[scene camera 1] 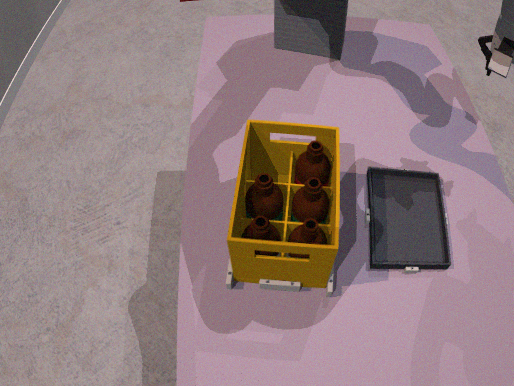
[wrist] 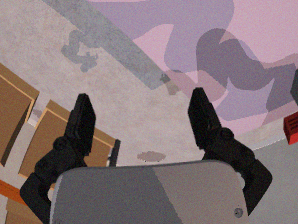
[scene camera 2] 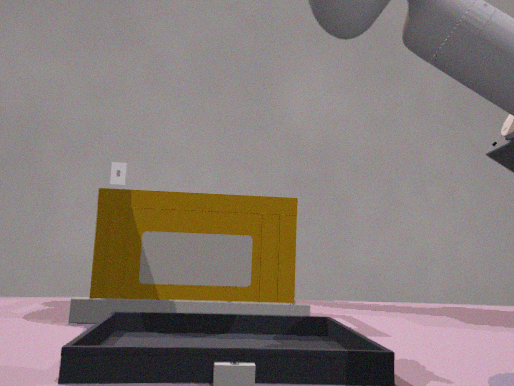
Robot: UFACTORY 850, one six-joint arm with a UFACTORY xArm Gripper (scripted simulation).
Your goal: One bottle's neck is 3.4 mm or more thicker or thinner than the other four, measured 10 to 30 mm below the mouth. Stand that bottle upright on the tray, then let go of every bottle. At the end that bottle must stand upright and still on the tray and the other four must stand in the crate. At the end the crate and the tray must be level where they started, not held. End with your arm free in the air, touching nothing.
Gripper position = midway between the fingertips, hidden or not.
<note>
I see my gripper (wrist: 141,102), a dark tray (scene camera 2: 147,341) and a yellow crate (scene camera 1: 259,154).
The dark tray is seen too in scene camera 1 (scene camera 1: 409,226). The wrist view misses the dark tray: it is out of frame. The wrist view does not show the yellow crate: it is out of frame.
</note>
